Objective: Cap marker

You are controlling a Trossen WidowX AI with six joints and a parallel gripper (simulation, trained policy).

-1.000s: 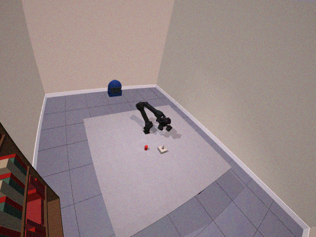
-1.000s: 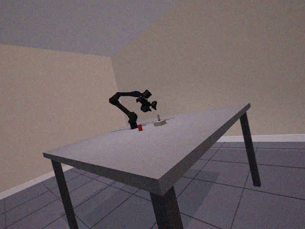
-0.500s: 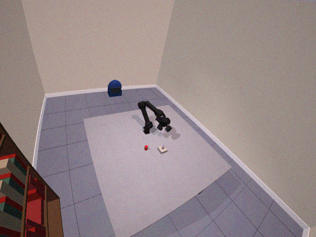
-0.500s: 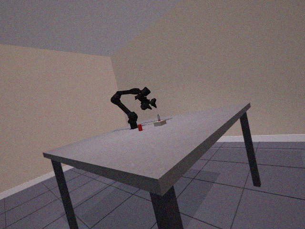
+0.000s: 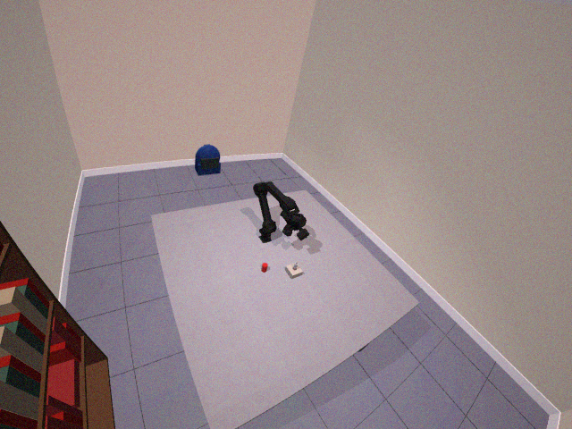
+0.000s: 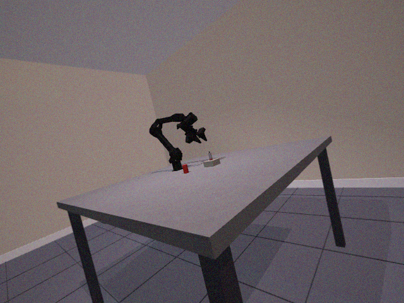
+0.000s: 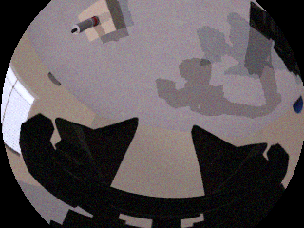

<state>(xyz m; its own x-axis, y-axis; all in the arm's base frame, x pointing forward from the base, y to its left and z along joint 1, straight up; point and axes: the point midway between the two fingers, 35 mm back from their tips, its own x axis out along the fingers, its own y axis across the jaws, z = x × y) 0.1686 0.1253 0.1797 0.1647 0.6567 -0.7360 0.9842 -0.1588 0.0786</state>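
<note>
Right now my gripper tip is 280 mm to the left of the red cap, 130 mm above it and 60 mm short of it. Also, from my gripper tip: pale holder block (140 mm below, 130 mm ahead, 120 mm to the right).
</note>
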